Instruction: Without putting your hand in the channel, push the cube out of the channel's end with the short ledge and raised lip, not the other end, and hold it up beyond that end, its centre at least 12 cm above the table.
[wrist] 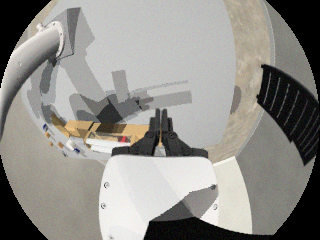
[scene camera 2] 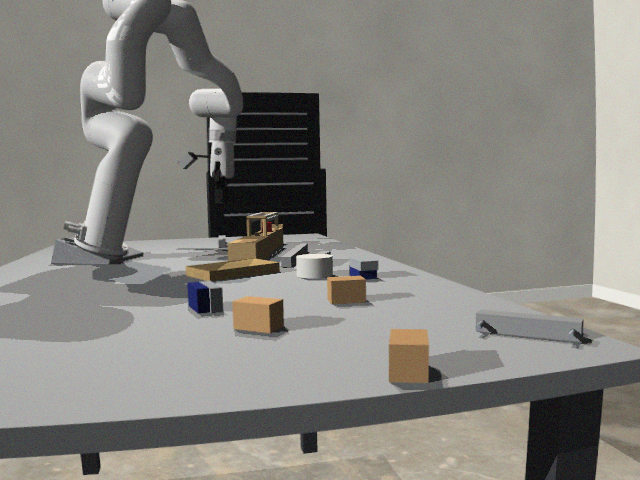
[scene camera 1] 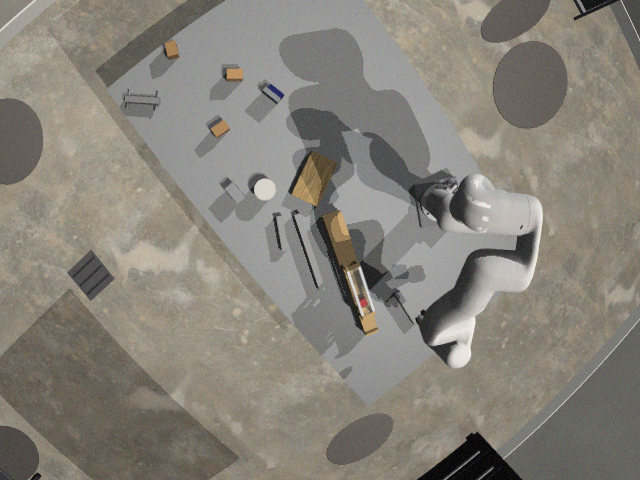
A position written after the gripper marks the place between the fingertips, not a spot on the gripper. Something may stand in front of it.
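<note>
Scene camera 2 shows the gripper [scene camera 2: 220, 203] together with a wooden slab [scene camera 2: 216, 271], a grey bar [scene camera 2: 521, 324] and a channel [scene camera 2: 259, 246]. In scene camera 1 the wooden slab [scene camera 1: 316, 174] and the channel [scene camera 1: 334, 224] are visible, while the wrist view takes in the gripper [wrist: 160, 116] and the channel [wrist: 80, 129].
</note>
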